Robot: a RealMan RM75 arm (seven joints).
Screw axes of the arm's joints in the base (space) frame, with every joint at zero. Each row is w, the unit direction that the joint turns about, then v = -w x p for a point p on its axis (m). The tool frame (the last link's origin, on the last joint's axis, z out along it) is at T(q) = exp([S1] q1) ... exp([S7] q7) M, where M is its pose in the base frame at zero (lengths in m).
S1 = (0, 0, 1, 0, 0, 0)
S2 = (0, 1, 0, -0.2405, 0, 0)
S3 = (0, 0, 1, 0, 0, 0)
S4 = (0, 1, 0, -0.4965, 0, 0)
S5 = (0, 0, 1, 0, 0, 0)
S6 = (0, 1, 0, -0.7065, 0, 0)
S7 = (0, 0, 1, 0, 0, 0)
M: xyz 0 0 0.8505 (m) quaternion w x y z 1 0 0 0
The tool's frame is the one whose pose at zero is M.
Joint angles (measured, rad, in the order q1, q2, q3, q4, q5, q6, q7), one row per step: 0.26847 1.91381 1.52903 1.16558 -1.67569 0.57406 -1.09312; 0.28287 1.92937 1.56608 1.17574 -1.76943 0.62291 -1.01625; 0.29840 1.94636 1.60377 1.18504 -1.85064 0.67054 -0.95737; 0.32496 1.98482 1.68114 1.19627 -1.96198 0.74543 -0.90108; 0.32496 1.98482 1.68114 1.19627 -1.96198 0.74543 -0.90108; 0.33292 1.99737 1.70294 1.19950 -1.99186 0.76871 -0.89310; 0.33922 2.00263 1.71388 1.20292 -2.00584 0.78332 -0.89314; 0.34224 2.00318 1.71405 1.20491 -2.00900 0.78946 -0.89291; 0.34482 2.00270 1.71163 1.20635 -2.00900 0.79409 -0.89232; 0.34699 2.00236 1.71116 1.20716 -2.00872 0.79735 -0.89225; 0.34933 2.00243 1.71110 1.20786 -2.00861 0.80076 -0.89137; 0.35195 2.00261 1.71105 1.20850 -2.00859 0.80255 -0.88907
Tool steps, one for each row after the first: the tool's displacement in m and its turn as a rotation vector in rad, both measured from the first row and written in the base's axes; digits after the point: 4 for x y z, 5 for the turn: -0.0030 0.0018 -0.0003 -0.02584 -0.00412 -0.01842; -0.0064 0.0037 -0.0004 -0.04775 -0.01038 -0.03346; -0.0117 0.0075 0.0002 -0.06863 -0.01683 -0.05293; -0.0117 0.0075 0.0002 -0.06863 -0.01683 -0.05293; -0.0135 0.0081 -0.0004 -0.07722 -0.02147 -0.05474; -0.0157 0.0088 -0.0004 -0.08324 -0.02674 -0.04924; -0.0172 0.0090 -0.0009 -0.08858 -0.02918 -0.04450; -0.0188 0.0090 -0.0017 -0.09438 -0.03007 -0.03992; -0.0198 0.0092 -0.0019 -0.09751 -0.03028 -0.03679; -0.0210 0.0094 -0.0021 -0.10065 -0.02956 -0.03431; -0.0222 0.0098 -0.0023 -0.10223 -0.02787 -0.03266
